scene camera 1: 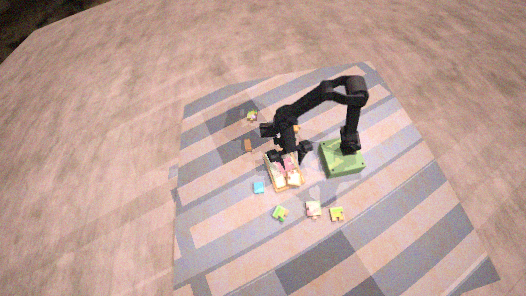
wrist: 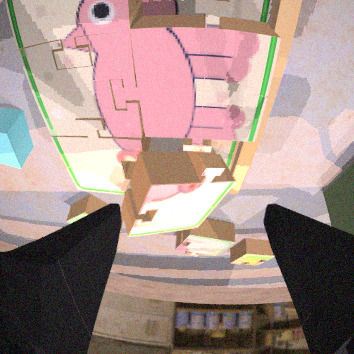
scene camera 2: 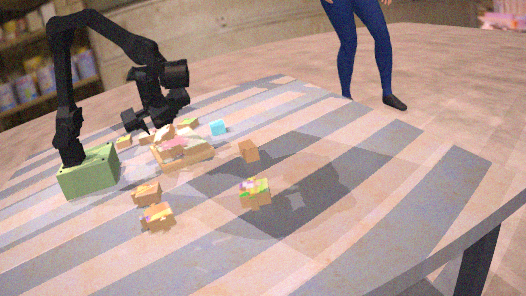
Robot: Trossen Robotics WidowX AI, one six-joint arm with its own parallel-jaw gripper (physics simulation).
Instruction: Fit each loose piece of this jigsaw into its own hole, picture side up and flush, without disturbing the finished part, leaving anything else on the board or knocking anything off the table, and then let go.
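Note:
The jigsaw board (scene camera 1: 270, 181) (scene camera 2: 187, 161) (wrist: 287, 45) has a wooden rim and a pink animal picture. A white corner piece (scene camera 1: 294, 178) (scene camera 2: 164, 134) (wrist: 185, 202) with a green edge line and some pink sits picture side up but raised and tilted at the board's lower right corner in the wrist view, over a gap there. Another gap shows at the upper right of the picture. A white and pink piece (scene camera 1: 313, 209) (scene camera 2: 146, 139) (wrist: 207, 242) lies off the board. My gripper (scene camera 1: 292, 162) (scene camera 2: 154, 130) (wrist: 194, 214) is open and empty, its fingertips apart on both sides of the tilted piece.
Around the board lie a cyan cube (scene camera 1: 258, 187) (scene camera 2: 217, 127) (wrist: 15, 137), an orange block (scene camera 1: 248, 145) (scene camera 2: 248, 151), a green piece (scene camera 1: 280, 213), a yellow-green piece (scene camera 1: 337, 214) (wrist: 252, 252), a multicoloured piece (scene camera 1: 252, 115) (scene camera 2: 255, 192) and two orange-sided pieces (scene camera 2: 147, 193) (scene camera 2: 158, 216). The arm's green base (scene camera 1: 342, 160) stands beside it.

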